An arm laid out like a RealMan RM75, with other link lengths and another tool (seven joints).
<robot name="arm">
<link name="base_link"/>
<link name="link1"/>
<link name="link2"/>
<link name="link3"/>
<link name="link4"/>
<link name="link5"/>
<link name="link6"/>
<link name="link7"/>
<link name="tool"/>
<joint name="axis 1" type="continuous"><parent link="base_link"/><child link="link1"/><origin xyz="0 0 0.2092"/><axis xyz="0 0 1"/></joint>
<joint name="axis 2" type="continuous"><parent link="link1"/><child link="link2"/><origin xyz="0 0 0"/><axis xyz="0 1 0"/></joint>
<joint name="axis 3" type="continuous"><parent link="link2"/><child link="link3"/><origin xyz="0 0 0.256"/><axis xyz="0 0 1"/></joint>
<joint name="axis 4" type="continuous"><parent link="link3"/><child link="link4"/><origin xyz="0 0 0"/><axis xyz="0 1 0"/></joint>
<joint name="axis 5" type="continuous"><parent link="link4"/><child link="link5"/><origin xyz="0 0 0.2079"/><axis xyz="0 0 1"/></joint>
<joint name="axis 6" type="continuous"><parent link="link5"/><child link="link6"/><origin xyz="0 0 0"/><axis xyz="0 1 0"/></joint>
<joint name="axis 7" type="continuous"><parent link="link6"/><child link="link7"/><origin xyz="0 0 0.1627"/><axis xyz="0 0 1"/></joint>
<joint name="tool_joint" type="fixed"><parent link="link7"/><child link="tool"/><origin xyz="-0.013 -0.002 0.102" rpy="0 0.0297 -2.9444"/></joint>
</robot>
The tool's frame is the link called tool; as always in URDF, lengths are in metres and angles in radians. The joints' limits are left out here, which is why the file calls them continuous.
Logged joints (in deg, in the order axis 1, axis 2, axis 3, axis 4, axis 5, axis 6, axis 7), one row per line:
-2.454 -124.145 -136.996 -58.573 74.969 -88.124 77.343
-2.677 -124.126 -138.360 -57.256 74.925 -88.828 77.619
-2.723 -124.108 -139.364 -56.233 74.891 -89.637 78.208
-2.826 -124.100 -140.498 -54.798 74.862 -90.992 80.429
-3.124 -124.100 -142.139 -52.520 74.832 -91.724 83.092
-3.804 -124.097 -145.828 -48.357 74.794 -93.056 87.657
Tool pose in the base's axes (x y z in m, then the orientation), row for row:
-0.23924 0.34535 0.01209 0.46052 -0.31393 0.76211 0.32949
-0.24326 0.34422 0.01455 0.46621 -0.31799 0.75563 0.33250
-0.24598 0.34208 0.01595 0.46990 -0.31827 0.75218 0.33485
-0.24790 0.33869 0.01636 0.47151 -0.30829 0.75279 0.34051
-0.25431 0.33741 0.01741 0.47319 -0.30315 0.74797 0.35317
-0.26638 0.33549 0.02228 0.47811 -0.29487 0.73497 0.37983
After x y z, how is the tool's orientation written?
As a quaternion, w x y z.
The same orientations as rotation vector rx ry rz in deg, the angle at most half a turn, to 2 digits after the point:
-44.26 107.46 46.46
-44.72 106.27 46.76
-44.69 105.62 47.02
-43.26 105.62 47.78
-42.50 104.87 49.52
-41.25 102.82 53.14

